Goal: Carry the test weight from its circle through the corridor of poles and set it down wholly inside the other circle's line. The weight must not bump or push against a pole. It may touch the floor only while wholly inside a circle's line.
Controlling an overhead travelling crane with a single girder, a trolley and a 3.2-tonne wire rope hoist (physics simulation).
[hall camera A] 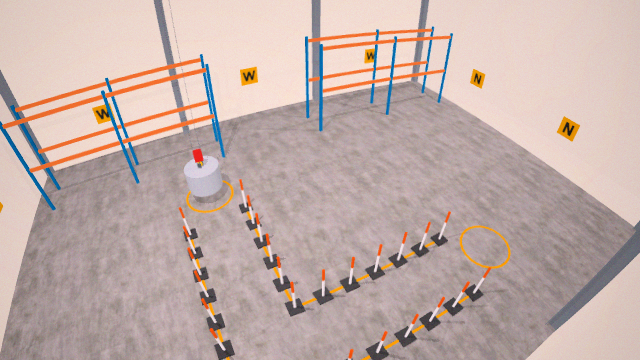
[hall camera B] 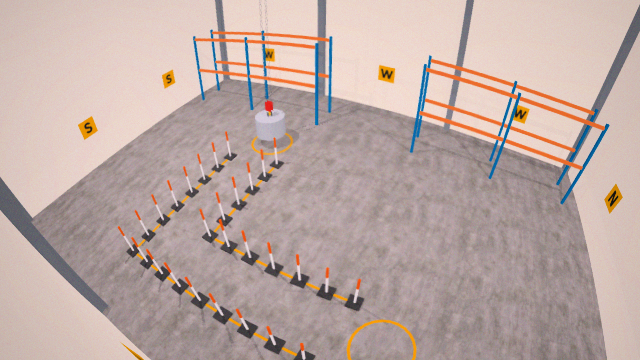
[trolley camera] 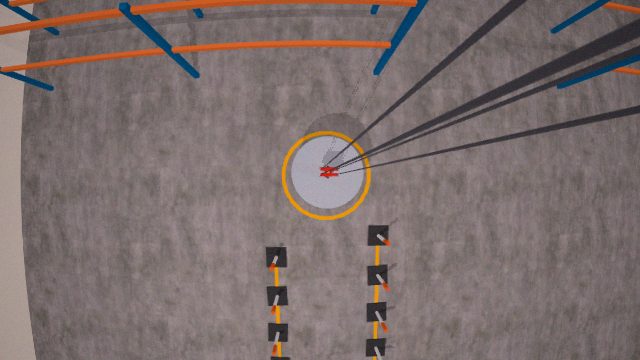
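The test weight, a pale grey cylinder, hangs upright a little above the floor over its orange circle. Its shadow falls behind it, partly outside the line. In the trolley view its outline lies inside the ring. The hook, my gripper, under the red block, holds the weight at its top centre; the hook's tip is too small to make out. The other circle lies beyond the corridor's far end; it does not show in the trolley view.
Red-and-white poles on black bases form an L-shaped corridor. Its nearest poles, one left and one right, stand below the weight in the trolley view, apart from it. Blue-and-orange racks stand by the west wall.
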